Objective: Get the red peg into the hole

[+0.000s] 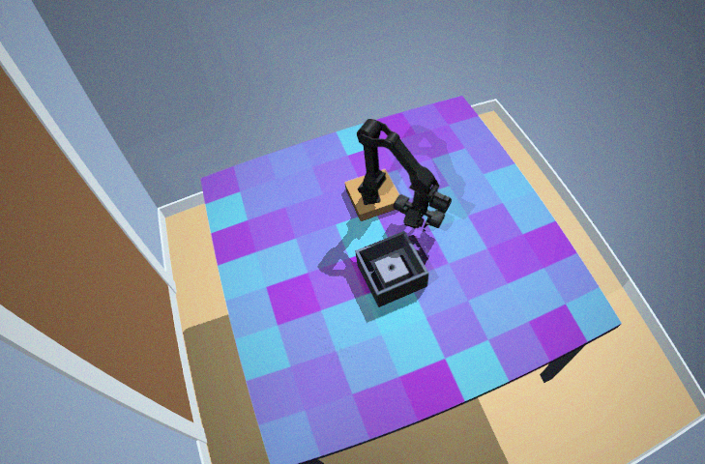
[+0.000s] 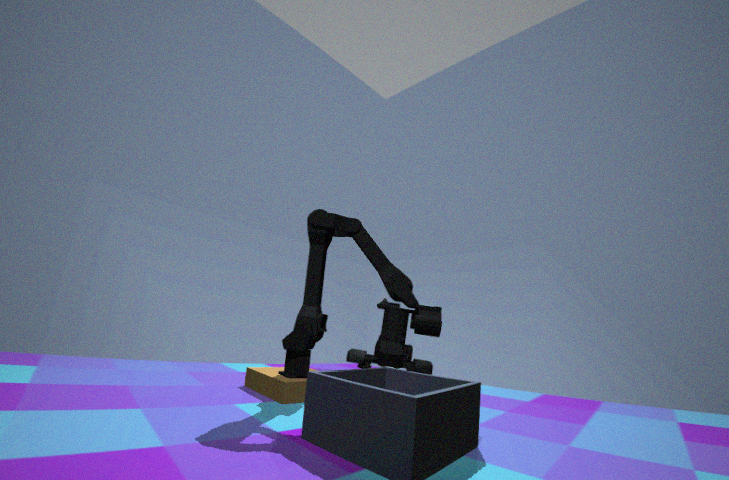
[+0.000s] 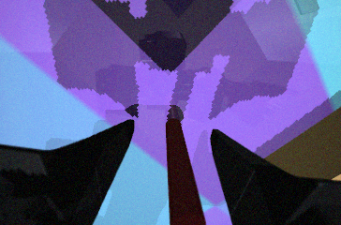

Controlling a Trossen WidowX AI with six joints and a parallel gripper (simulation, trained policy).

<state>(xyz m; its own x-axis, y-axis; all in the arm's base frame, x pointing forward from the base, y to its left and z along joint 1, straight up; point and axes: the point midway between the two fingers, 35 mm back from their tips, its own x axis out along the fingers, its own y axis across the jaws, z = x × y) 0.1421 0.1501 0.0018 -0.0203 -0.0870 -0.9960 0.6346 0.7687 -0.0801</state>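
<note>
My gripper tip is 190 mm short of the plate, 140 mm to the left of it and 30 mm below it. The rest, counted from my gripper tip: red peg (30 mm above); then dark box (190 mm ahead, 140 mm to the right, 10 mm above).
</note>
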